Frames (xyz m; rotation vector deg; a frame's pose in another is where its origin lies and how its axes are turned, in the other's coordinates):
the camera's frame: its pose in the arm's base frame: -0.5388 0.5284 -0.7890 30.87 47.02 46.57
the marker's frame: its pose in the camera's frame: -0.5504 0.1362 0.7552 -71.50 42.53 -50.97
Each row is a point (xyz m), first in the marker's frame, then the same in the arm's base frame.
Working: the marker's frame: its pose in the arm's base frame: -0.2167 0.0806 -0.0225 -70.72 51.94 29.17

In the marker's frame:
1: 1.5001 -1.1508 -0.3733
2: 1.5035 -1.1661 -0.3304
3: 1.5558 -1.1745 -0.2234
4: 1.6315 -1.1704 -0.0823
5: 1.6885 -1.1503 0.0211
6: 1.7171 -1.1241 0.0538
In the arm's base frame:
1: 1.3968 -0.8022 -0.5980
2: 1.4237 -0.7663 -0.5893
3: 1.4929 -0.6741 -0.6205
4: 1.5763 -0.5491 -0.6758
5: 1.6253 -0.4528 -0.7275
6: 1.6317 -0.4181 -0.7639

